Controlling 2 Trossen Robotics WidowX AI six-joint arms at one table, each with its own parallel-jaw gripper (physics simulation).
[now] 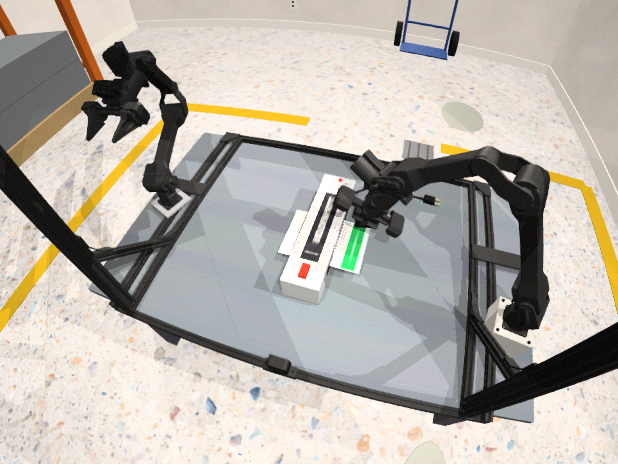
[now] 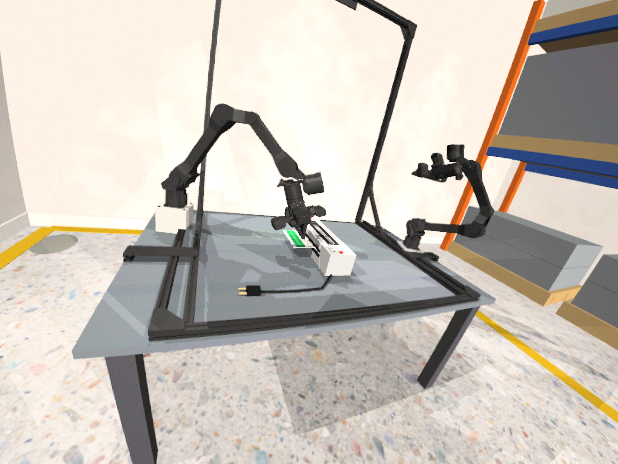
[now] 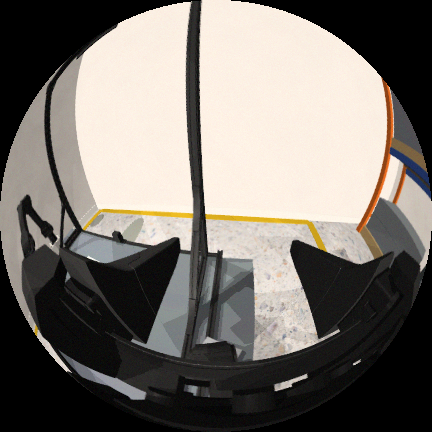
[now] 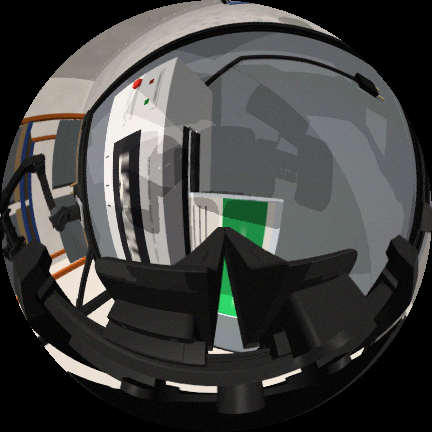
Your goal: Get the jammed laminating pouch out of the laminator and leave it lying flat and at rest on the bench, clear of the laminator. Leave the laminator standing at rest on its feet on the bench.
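Frame: origin at the left arm's base, x ahead, y left, z up, level; metres.
Where they show: left gripper, fingertip midpoint: (image 1: 99,141) (image 3: 237,245); right gripper, fingertip midpoint: (image 1: 355,225) (image 2: 303,239) (image 4: 222,232); left arm's base, link origin: (image 1: 170,200) (image 2: 410,246) (image 3: 215,357) (image 4: 78,210); right arm's base, link origin: (image 1: 515,321) (image 2: 175,205) (image 3: 53,240).
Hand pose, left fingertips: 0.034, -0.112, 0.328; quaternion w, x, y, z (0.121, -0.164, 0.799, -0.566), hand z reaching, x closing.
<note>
Things, the pixels of their top centre, and the offset from my left fingertips, as dx, dy, dz.
- pouch, top centre: (image 4: 171,258) (image 1: 325,239) (image 2: 313,238) +0.455, +0.281, -0.315
- plug, top centre: (image 2: 253,288) (image 1: 429,198) +0.617, +0.629, -0.341
- white ribbed panel, top centre: (image 1: 292,230) +0.365, +0.249, -0.316
The white laminator (image 1: 302,282) (image 2: 338,258) (image 4: 160,116) stands on the grey bench near its middle, with a red button on top. The pouch (image 1: 353,249) (image 2: 293,239) (image 4: 245,213), clear with a green band, sticks out of the laminator's side and lies flat on the bench. My right gripper (image 1: 359,225) (image 2: 301,232) (image 4: 222,232) is shut and empty. Its tips point down at the pouch's end next to the laminator; I cannot tell if they touch it. My left gripper (image 1: 105,134) (image 2: 419,172) (image 3: 237,245) is open and empty, raised high beyond the bench's edge.
The laminator's black cord ends in a plug (image 1: 431,200) (image 2: 249,290) (image 4: 368,86) lying on the bench. A white ribbed panel (image 1: 293,232) shows on the laminator's other side. A black frame (image 1: 280,365) rims the bench, with tall posts (image 2: 385,120). An orange shelf rack (image 2: 505,92) stands behind the left arm.
</note>
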